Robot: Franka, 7 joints.
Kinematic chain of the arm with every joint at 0, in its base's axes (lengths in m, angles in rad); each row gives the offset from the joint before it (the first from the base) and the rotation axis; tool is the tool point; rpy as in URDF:
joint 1: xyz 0 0 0.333 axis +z
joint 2: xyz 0 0 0 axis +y
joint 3: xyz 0 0 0.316 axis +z
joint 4: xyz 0.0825 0 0 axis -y
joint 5: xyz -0.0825 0 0.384 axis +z
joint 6: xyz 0 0 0 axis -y
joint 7: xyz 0.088 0 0 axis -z
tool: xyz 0 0 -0.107 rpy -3.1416 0 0
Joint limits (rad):
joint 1: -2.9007..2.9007
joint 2: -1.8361..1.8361
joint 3: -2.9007..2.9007
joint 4: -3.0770..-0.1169
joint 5: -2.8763..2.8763
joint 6: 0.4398..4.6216
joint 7: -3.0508..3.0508
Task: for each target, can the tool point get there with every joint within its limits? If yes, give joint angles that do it. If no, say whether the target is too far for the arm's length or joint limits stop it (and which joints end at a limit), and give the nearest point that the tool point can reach.
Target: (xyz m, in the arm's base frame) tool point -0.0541 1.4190 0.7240
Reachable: no: too far | nearest point -0.0315 0.8265 0.5607 | short by 0.615 m
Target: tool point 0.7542 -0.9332 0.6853
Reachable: no: too far | nearest point 0.5174 -0.6402 0.5747 | short by 0.393 m
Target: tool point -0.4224 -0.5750 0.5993
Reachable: yes | joints 0.1812 -1.0630 -1.8161 -1.2906 2.1438 1.4246 1.4940
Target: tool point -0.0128 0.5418 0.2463
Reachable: yes | joints -0.5741 -0.4721 2.2359 -2.2700 -2.1350 2.1792 -1.4212
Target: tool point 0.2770 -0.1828 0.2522
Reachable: yes | joints -1.9327 -1.4591 1.8231 -2.5244 -0.0995 1.5365 2.5311
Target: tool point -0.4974 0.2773 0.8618
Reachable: yes | joints -0.7098 -1.4115 -0.3569 -1.2799 -0.3615 3.6103 1.3626
